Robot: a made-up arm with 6 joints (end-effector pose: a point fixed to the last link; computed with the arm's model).
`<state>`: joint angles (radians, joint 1 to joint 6).
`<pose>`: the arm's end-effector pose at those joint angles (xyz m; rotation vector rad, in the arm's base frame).
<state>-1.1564 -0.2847 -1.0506 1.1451 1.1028 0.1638</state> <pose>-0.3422 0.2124 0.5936 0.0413 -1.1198 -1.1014</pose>
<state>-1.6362 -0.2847 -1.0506 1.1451 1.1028 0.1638</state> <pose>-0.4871 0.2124 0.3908 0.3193 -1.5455 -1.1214</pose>
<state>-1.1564 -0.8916 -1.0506 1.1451 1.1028 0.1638</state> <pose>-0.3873 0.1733 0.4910 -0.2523 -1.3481 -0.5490</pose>
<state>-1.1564 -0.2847 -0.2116 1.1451 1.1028 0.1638</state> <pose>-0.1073 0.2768 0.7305 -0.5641 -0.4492 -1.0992</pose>
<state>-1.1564 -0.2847 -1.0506 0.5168 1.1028 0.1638</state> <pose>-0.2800 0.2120 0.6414 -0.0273 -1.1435 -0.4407</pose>
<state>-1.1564 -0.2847 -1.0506 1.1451 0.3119 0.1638</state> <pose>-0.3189 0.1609 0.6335 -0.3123 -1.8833 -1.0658</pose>
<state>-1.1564 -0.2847 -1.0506 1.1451 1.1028 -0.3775</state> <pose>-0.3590 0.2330 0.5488 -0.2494 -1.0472 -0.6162</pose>
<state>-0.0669 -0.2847 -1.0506 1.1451 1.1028 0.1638</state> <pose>0.1939 0.2124 0.6834 -0.5048 -0.1356 -0.9083</pose>
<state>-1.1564 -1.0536 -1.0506 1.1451 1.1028 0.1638</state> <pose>-0.3971 0.1521 0.4689 -0.3280 -1.3940 -0.3949</pose>
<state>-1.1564 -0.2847 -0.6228 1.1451 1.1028 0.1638</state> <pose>-0.2381 0.2500 0.6882 -0.2765 -0.7849 -1.1178</pose>
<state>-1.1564 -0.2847 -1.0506 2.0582 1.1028 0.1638</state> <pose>-0.3990 0.2900 0.5363 0.1505 -0.9264 -2.0556</pose>
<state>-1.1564 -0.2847 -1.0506 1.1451 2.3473 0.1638</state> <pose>-0.4193 0.2757 0.6251 0.4880 0.0923 -0.9217</pose>
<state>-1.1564 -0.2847 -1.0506 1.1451 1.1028 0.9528</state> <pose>-0.3510 0.1528 0.6380 0.5186 -1.1268 -1.7937</pose>
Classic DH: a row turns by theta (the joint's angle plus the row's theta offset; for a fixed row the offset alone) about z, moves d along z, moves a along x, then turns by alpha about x. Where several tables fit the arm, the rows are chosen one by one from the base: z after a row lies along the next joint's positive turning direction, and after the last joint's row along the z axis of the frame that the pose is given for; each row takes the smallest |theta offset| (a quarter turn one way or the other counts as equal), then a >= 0, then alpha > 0; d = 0 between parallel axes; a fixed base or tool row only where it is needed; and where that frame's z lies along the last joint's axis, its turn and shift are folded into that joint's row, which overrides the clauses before.
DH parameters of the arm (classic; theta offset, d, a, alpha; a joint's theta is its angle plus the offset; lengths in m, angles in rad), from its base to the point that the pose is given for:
base (fixed): 0 0.1961 0 -1.5708
joint 1: 0 0.0139 0.2325 -1.5708
joint 2: 0 -0.1365 -0.0151 1.5708
joint 3: -1.5708 0.2993 0.043 1.5708
joint 4: 0 -0.4114 -0.0913 -1.5708
joint 5: -1.5708 -0.2036 0.0534 1.5708
joint 6: 1.3502 0 0.0974 3.1416
tool (fixed): -1.7914 -0.0677 0 0

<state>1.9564 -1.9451 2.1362 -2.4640 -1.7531 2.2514</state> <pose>-0.1559 -0.4855 0.4000 -1.7753 -0.0707 -1.5610</pose>
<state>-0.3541 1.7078 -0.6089 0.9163 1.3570 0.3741</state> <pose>0.2193 -0.2205 0.7041 0.4802 1.0894 -2.5235</pose>
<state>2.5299 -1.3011 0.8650 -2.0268 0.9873 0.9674</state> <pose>0.0597 0.3437 0.4191 -0.1957 -1.2299 -0.1179</pose>
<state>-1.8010 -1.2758 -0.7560 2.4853 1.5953 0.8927</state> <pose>-0.4874 0.2082 0.0151 1.3480 -1.5529 -2.1629</pose>
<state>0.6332 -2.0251 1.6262 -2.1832 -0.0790 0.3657</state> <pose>-0.3182 -0.1916 0.1280 -0.3573 2.0823 -0.4177</pose>
